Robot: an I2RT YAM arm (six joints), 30 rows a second.
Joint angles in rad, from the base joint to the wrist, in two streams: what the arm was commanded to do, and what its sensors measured. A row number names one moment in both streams.
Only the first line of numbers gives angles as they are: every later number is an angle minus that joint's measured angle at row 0.
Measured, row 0: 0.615, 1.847, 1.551, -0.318, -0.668, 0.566
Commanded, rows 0 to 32: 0.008, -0.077, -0.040, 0.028, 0.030, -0.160; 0.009, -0.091, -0.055, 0.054, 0.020, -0.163; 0.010, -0.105, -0.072, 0.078, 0.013, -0.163; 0.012, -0.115, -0.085, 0.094, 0.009, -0.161; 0.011, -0.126, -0.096, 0.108, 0.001, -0.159; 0.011, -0.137, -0.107, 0.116, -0.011, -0.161; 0.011, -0.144, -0.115, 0.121, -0.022, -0.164; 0.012, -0.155, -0.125, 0.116, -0.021, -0.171; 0.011, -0.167, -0.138, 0.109, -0.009, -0.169; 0.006, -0.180, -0.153, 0.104, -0.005, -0.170; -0.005, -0.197, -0.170, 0.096, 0.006, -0.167; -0.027, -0.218, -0.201, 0.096, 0.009, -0.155; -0.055, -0.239, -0.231, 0.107, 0.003, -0.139; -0.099, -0.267, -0.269, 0.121, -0.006, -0.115; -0.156, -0.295, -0.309, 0.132, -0.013, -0.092; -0.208, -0.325, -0.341, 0.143, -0.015, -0.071; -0.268, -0.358, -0.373, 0.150, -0.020, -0.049; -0.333, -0.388, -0.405, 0.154, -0.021, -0.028; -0.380, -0.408, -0.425, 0.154, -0.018, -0.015; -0.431, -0.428, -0.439, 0.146, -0.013, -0.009; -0.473, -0.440, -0.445, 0.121, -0.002, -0.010; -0.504, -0.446, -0.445, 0.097, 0.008, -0.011; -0.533, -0.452, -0.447, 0.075, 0.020, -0.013; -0.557, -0.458, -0.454, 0.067, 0.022, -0.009; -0.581, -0.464, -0.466, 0.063, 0.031, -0.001; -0.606, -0.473, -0.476, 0.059, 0.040, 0.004; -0.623, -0.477, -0.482, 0.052, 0.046, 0.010; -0.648, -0.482, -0.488, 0.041, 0.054, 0.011; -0.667, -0.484, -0.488, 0.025, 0.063, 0.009; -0.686, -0.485, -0.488, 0.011, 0.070, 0.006; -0.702, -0.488, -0.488, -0.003, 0.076, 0.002; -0.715, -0.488, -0.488, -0.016, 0.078, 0.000; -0.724, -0.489, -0.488, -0.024, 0.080, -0.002
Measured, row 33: -0.697, -0.462, -0.479, 0.003, 0.050, 0.000
